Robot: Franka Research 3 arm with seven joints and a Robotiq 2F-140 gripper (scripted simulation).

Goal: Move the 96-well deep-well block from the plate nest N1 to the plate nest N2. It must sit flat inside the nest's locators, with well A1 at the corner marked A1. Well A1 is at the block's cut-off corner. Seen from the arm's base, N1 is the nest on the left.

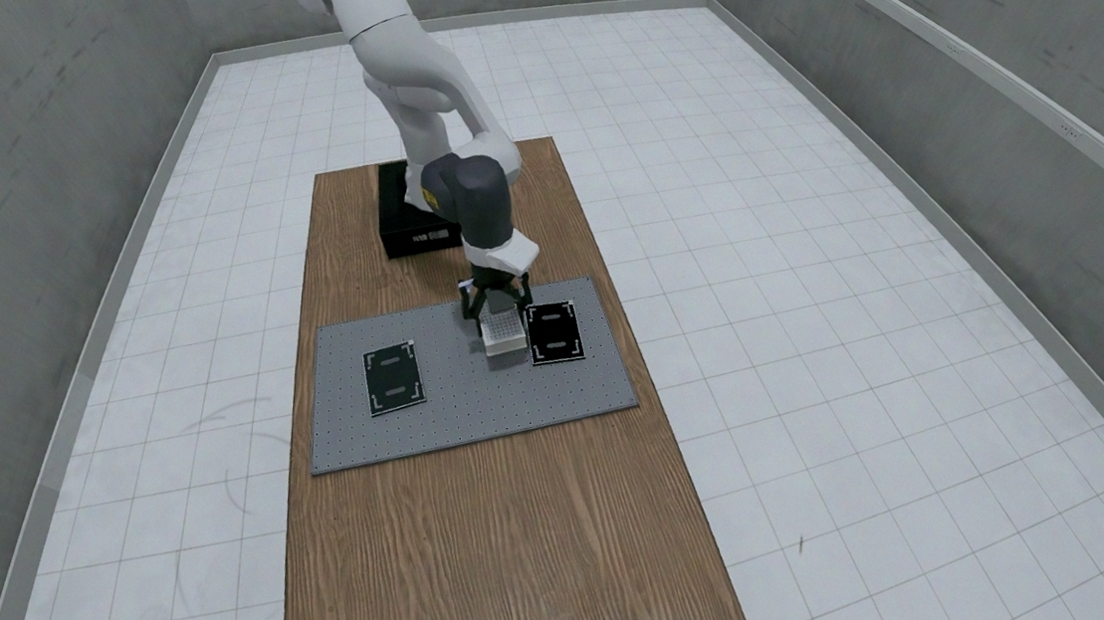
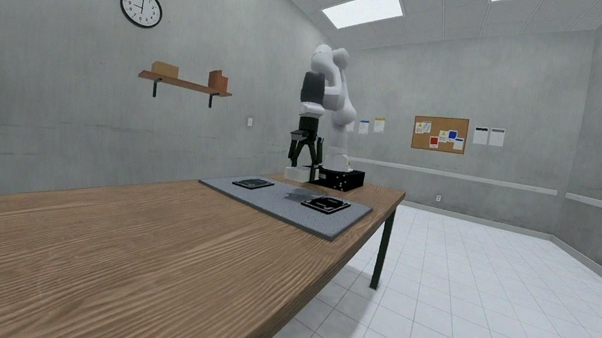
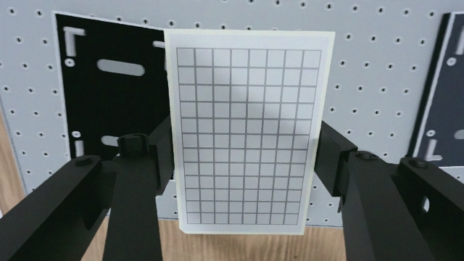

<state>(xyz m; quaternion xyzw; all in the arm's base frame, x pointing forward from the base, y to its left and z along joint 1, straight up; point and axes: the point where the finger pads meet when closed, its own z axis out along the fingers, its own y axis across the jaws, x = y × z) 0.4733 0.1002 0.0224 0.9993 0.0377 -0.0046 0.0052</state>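
Now: the plate nest N2 26 cm to the right of my hand, 10 cm below it and 3 cm ahead of it. Also, from my hand: white 96-well deep-well block: 1 cm below; plate nest N1: 12 cm to the left, 10 cm below, 1 cm behind; A1 mark: 21 cm to the right, 10 cm below, 5 cm behind.
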